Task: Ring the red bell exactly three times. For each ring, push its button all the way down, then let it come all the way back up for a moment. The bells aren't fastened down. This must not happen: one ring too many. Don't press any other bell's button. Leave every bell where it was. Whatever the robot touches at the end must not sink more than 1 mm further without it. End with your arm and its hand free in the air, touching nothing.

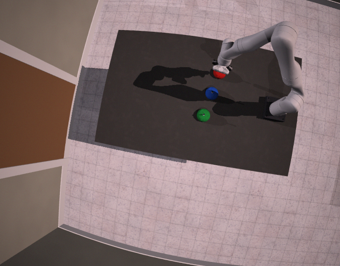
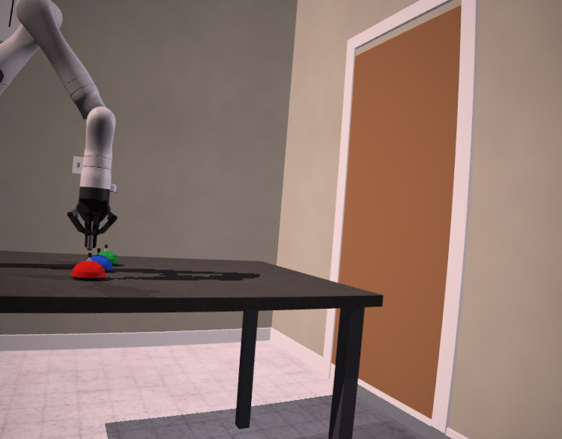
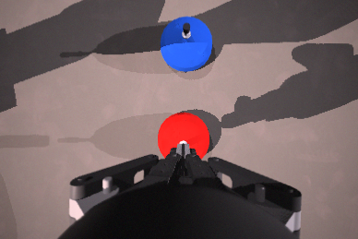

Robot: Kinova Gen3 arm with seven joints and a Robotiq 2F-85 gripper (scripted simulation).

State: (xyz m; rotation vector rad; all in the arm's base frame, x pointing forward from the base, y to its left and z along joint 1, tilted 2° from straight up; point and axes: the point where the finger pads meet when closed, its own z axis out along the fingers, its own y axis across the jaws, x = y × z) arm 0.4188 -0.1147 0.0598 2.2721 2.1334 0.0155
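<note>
The red bell lies 50 mm below my hand. Round my hand: blue bell (10 mm ahead, 150 mm to the left, 50 mm below); green bell (20 mm ahead, 300 mm to the left, 50 mm below).
</note>
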